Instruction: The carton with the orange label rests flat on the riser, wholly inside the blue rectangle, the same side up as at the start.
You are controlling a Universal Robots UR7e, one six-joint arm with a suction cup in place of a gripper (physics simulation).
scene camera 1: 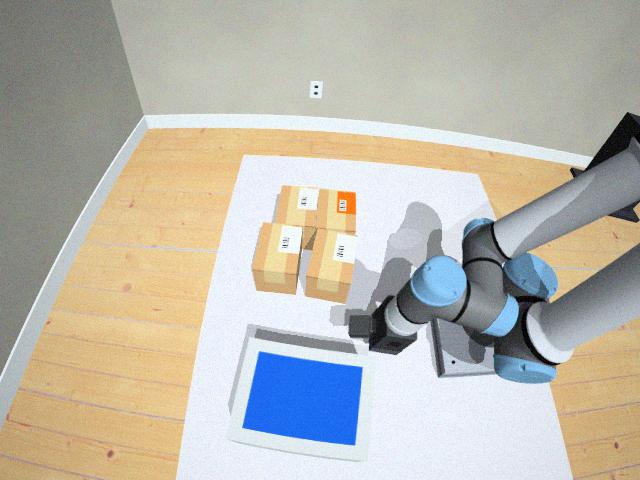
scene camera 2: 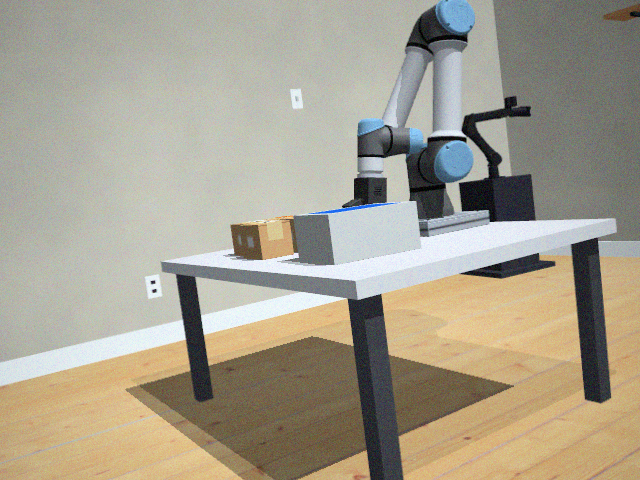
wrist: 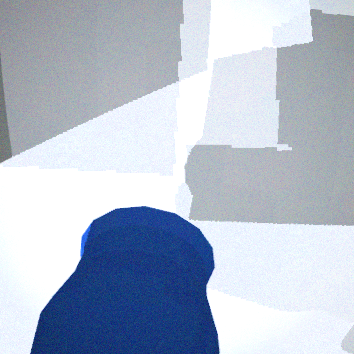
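Pixels of known places: hand, its tool point: [wrist: 145, 262]; arm's base, origin of its link: [scene camera 2: 430, 216].
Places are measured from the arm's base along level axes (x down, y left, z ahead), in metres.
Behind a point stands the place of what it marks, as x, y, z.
Observation:
The carton with the orange label [scene camera 1: 336, 209] {-0.057, -0.232, 0.418} lies label up at the back right of a group of cartons on the table, apart from the riser. The riser [scene camera 1: 299, 443] {-0.075, 0.337, 0.416} [scene camera 2: 372, 235] {-0.009, 0.354, 0.432} is a pale block with a blue rectangle [scene camera 1: 305, 397] {-0.075, 0.252, 0.419} [scene camera 2: 351, 208] {-0.075, 0.245, 0.421} on top; nothing rests on it. My suction gripper [scene camera 1: 391, 335] [scene camera 2: 370, 190] [wrist: 146, 250] points down near the riser's back right corner, to the front right of the cartons. In the wrist view its blue cup is bare. The riser hides the cup in scene camera 2. Suction is on and it holds nothing.
Three white-labelled cartons [scene camera 1: 295, 204] {-0.057, -0.228, 0.526} [scene camera 1: 277, 258] {-0.056, -0.052, 0.534} [scene camera 1: 330, 263] {-0.057, -0.062, 0.412} stand left of and in front of the orange-labelled one. The arm's grey base plate [scene camera 1: 465, 361] {-0.001, 0.117, 0.068} [scene camera 2: 457, 222] {0.020, 0.133, 0.000} is to the right on the white table [scene camera 1: 465, 428] {0.045, 0.263, 0.052} [scene camera 2: 465, 253] {0.045, 0.558, 0.323}. A black pedestal [scene camera 2: 498, 201] stands behind.

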